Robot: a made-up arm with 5 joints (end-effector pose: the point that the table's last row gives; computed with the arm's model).
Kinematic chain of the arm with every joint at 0, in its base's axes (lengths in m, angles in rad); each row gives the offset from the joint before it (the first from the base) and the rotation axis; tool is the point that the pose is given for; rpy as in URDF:
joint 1: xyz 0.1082 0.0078 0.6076 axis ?
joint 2: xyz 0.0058 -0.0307 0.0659 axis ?
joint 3: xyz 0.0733 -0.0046 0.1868 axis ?
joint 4: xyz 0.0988 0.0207 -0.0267 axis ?
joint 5: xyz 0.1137 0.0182 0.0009 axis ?
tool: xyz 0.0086 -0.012 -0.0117 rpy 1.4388 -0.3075 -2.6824
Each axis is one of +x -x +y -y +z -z.
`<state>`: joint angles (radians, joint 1 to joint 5).
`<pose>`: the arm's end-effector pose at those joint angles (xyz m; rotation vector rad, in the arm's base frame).
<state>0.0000 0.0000 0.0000 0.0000 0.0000</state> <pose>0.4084 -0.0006 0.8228 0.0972 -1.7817 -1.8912</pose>
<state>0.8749 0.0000 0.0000 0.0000 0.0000</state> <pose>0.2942 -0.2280 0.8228 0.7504 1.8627 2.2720</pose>
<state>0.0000 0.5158 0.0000 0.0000 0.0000</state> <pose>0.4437 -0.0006 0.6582 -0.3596 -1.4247 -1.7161</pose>
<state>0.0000 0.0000 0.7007 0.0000 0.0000</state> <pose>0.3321 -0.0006 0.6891 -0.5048 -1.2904 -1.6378</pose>
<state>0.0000 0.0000 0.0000 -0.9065 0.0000</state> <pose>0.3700 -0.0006 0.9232 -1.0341 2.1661 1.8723</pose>
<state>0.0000 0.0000 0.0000 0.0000 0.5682</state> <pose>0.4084 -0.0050 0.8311 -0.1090 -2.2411 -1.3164</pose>
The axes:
joint 1: -z
joint 2: +y
joint 3: +y
joint 4: +y
joint 5: -x

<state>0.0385 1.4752 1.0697 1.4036 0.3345</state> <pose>0.1296 -0.0046 0.6776 -1.2038 1.2948 0.5202</pose>
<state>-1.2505 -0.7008 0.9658 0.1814 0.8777</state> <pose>0.1651 0.1377 0.7615 0.8270 -1.7804 -0.0055</pose>
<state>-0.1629 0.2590 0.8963 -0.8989 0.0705</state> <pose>0.3620 0.0402 0.6935 -0.0191 -1.6320 -1.6233</pose>
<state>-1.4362 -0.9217 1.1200 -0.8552 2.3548</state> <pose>0.1150 0.0866 0.8878 -0.9106 2.3869 -0.2140</pose>
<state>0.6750 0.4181 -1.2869 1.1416 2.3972</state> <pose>0.3884 -0.2107 0.8567 -1.1865 -1.9457 0.7299</pose>
